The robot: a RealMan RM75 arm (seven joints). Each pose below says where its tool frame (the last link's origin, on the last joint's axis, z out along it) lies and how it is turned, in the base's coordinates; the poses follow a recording.
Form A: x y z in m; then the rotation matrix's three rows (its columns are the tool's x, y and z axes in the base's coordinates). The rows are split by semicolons.
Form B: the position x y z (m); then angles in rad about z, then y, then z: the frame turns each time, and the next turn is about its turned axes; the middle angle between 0 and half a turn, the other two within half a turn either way. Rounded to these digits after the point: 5 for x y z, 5 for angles.
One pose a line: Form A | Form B
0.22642 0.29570 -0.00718; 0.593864 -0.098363 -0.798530; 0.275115 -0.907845 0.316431; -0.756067 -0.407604 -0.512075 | 0.22642 0.29570 -0.00718 2.76431 2.10840 -0.49445
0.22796 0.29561 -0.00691; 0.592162 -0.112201 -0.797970; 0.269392 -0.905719 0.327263; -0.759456 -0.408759 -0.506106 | 0.22796 0.29561 -0.00691 2.75239 2.10146 -0.49376
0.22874 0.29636 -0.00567; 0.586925 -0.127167 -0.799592; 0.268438 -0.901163 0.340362; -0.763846 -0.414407 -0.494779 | 0.22874 0.29636 -0.00567 2.73916 2.08838 -0.49709
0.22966 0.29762 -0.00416; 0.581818 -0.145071 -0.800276; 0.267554 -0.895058 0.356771; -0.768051 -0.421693 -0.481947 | 0.22966 0.29762 -0.00416 2.72223 2.07367 -0.50211
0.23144 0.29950 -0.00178; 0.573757 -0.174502 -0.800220; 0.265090 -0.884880 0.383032; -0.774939 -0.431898 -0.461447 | 0.23144 0.29950 -0.00178 2.69516 2.05042 -0.50845
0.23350 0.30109 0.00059; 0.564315 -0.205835 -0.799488; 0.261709 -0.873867 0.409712; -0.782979 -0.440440 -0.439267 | 0.23350 0.30109 0.00059 2.66802 2.02558 -0.51240
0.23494 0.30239 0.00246; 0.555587 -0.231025 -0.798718; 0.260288 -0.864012 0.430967; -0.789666 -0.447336 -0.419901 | 0.23494 0.30239 0.00246 2.64679 2.00413 -0.51541
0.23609 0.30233 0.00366; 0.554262 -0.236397 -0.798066; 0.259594 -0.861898 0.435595; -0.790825 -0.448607 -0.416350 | 0.23609 0.30233 0.00366 2.64197 2.00022 -0.51600
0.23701 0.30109 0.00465; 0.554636 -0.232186 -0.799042; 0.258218 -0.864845 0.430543; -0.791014 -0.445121 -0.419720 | 0.23701 0.30109 0.00465 2.64737 2.00393 -0.51256
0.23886 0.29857 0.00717; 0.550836 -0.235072 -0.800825; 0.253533 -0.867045 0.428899; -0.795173 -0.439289 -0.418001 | 0.23886 0.29857 0.00717 2.64989 2.00204 -0.50472
